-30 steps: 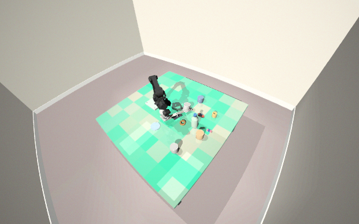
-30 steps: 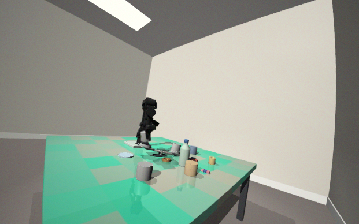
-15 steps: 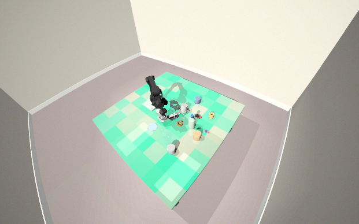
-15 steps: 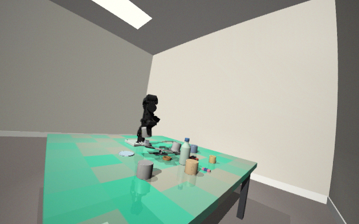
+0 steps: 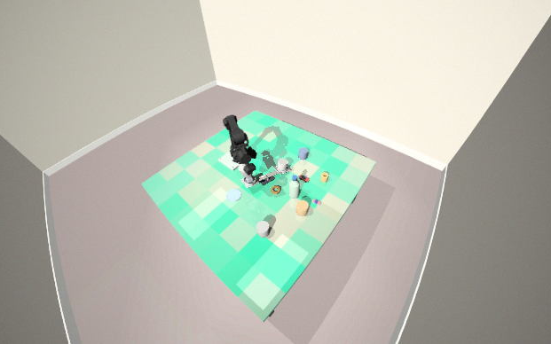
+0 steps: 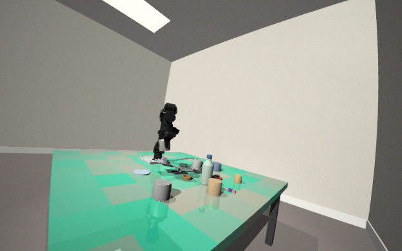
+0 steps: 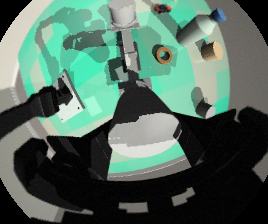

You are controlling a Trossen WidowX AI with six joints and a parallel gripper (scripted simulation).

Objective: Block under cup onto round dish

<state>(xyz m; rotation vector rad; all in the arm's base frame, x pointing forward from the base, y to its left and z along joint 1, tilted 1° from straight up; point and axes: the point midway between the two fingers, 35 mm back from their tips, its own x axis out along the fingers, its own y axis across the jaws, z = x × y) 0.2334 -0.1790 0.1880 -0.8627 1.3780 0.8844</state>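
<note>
My gripper tip is 8 cm above the grey block, 1 cm to the right of it and 1 cm short of it. From my gripper tip the other things lie so: blue cup (46 cm to the left, 17 cm ahead, 13 cm below); bottle (28 cm ahead, 9 cm to the left, 6 cm below); light blue round dish (17 cm below, 10 cm to the right, 6 cm behind).
</note>
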